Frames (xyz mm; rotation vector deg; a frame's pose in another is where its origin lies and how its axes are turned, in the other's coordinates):
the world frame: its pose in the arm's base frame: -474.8 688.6 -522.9 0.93 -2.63 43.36
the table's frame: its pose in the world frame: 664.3 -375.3 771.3 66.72 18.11 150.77
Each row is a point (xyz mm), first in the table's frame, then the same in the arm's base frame.
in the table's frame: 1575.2 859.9 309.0
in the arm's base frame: -274.9 -42.5 1783.6
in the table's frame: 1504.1 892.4 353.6
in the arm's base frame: -186.8 -25.8 1776.9
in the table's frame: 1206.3 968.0 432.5
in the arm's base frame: 101.0 31.5 1656.4
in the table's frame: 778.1 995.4 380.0
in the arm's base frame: 395.9 84.8 1344.8
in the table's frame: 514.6 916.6 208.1
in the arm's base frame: 462.4 114.7 1028.8
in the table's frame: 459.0 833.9 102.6
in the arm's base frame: 409.5 134.2 895.1
